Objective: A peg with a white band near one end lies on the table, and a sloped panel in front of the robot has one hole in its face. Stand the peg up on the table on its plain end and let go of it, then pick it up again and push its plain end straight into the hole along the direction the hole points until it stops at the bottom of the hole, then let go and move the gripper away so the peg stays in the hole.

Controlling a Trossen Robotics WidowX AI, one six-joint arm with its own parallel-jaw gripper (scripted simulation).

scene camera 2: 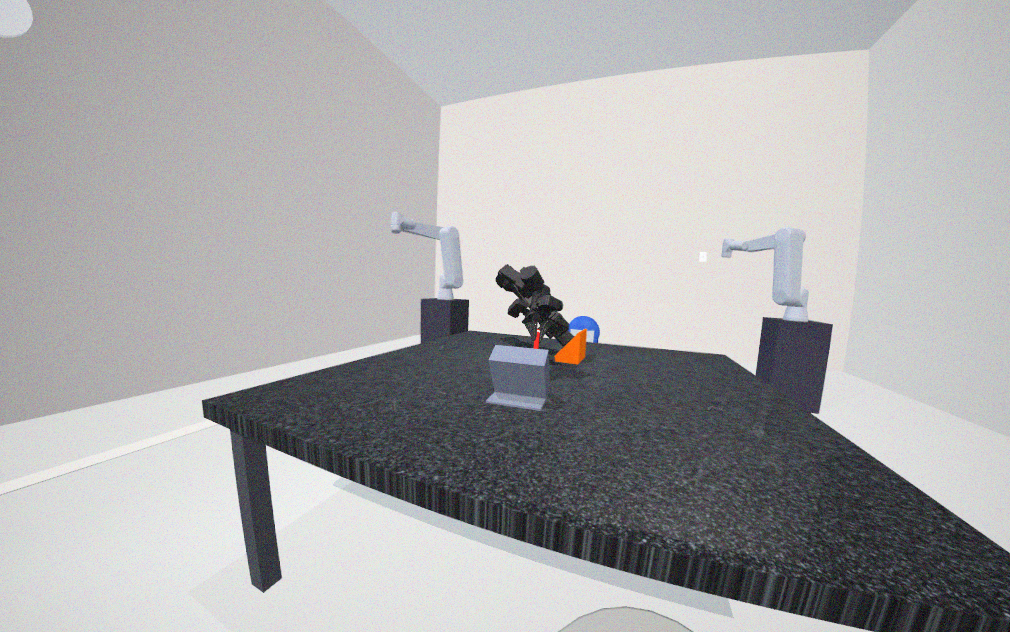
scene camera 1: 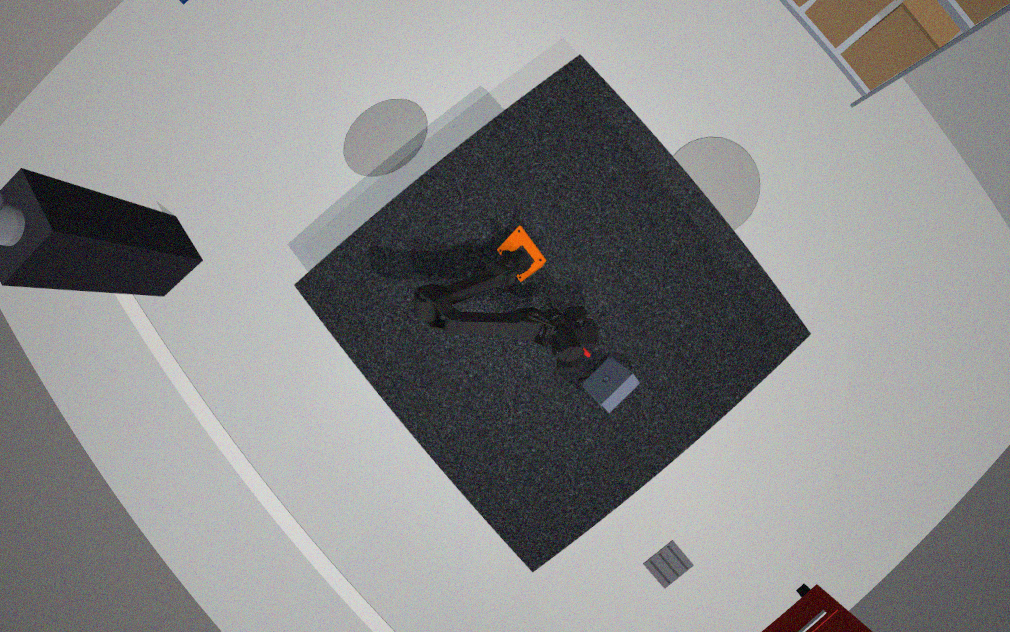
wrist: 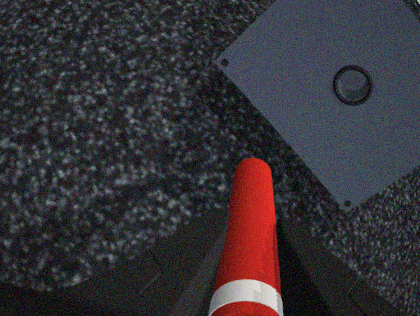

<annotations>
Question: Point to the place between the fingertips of my gripper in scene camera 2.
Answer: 536, 341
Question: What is my gripper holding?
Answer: A peg.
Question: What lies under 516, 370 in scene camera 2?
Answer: A sloped panel.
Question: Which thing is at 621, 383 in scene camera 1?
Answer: A sloped panel.
</annotations>
